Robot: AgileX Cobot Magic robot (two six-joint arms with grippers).
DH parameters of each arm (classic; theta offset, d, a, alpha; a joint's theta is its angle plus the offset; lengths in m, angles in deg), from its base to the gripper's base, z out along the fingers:
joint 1: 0 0.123 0 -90
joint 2: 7.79 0 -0.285 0
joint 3: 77.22 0 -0.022 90
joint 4: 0 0.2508 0 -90
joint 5: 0 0 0.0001 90
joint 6: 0 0.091 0 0
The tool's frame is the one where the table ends.
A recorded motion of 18 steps. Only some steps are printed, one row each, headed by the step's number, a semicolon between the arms.
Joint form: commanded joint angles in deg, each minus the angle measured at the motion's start. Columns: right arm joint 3, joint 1, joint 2, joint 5, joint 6, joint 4; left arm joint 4, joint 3, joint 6, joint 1, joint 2, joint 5.
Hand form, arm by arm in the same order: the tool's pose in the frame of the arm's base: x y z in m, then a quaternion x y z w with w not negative. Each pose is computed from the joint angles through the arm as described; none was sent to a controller.
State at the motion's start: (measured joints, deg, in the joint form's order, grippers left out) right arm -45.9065 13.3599 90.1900 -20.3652 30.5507 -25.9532; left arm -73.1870 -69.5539 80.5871 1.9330 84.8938 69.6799
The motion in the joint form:
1: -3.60 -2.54 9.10 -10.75 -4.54 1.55; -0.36 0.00 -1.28 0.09 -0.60 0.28
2: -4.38 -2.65 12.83 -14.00 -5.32 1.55; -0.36 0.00 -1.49 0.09 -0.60 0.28
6: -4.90 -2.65 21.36 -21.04 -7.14 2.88; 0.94 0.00 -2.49 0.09 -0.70 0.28
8: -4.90 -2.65 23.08 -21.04 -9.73 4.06; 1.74 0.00 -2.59 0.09 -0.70 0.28
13: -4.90 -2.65 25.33 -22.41 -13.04 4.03; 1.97 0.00 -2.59 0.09 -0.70 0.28
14: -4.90 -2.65 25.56 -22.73 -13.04 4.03; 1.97 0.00 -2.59 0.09 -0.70 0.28
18: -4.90 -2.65 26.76 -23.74 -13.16 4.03; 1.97 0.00 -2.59 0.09 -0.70 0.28
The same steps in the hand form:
1: 0.3525 0.0871 0.2097 -0.10634 0.78950 0.16618 0.58118; 0.2905 -0.0718 0.3579 0.37798 0.71921 -0.39203 0.43148
2: 0.3609 0.0898 0.1943 -0.11224 0.78743 0.17311 0.58085; 0.2905 -0.0718 0.3579 0.37667 0.71990 -0.39282 0.43076
6: 0.3721 0.0943 0.1512 -0.11278 0.79125 0.18822 0.57077; 0.2898 -0.0713 0.3566 0.37671 0.72665 -0.38907 0.42273
8: 0.3733 0.0934 0.1399 -0.11946 0.79809 0.17456 0.56419; 0.2896 -0.0709 0.3554 0.37972 0.72930 -0.38502 0.41916
13: 0.3741 0.0942 0.1268 -0.14189 0.79875 0.16253 0.56165; 0.2895 -0.0708 0.3551 0.38077 0.72996 -0.38374 0.41823
14: 0.3742 0.0944 0.1257 -0.14182 0.79828 0.16356 0.56203; 0.2895 -0.0708 0.3551 0.38077 0.72996 -0.38374 0.41823
18: 0.3745 0.0949 0.1192 -0.14215 0.79908 0.16618 0.56005; 0.2895 -0.0708 0.3551 0.38077 0.72996 -0.38374 0.41823

